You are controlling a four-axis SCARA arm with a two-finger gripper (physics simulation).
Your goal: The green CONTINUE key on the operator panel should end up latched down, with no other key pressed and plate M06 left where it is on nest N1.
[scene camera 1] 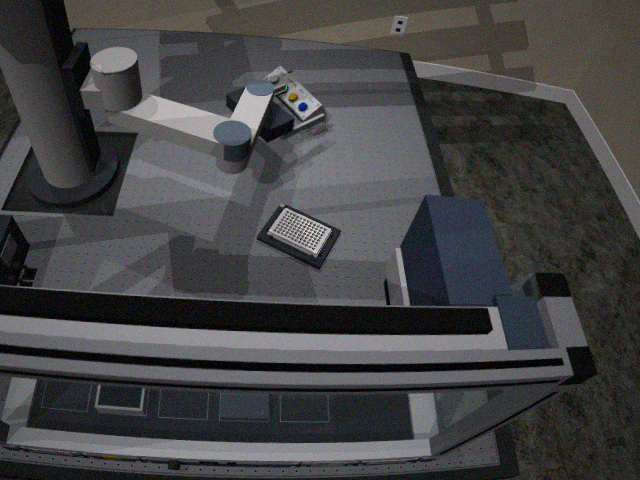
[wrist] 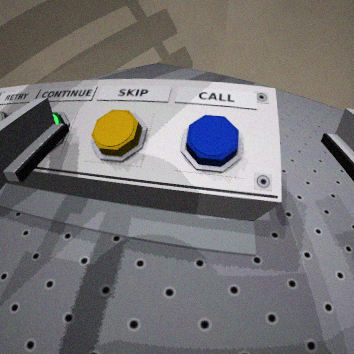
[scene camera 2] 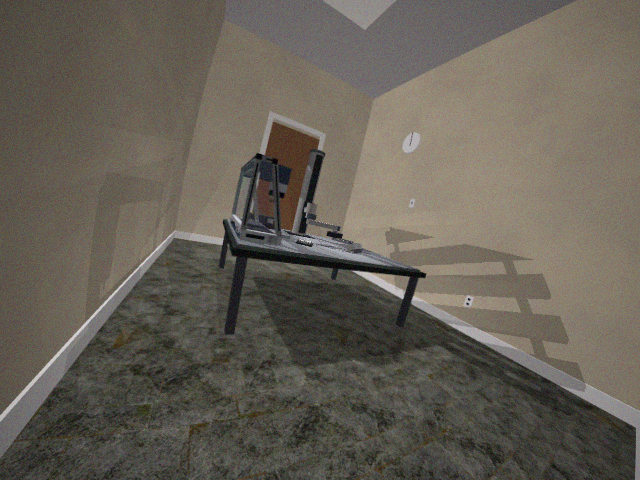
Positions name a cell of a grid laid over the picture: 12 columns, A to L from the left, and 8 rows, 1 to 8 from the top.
Labels:
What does the gripper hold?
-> Nothing.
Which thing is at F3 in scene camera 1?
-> The gripper.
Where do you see a white well plate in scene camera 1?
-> F4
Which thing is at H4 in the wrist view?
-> A blue CALL button.

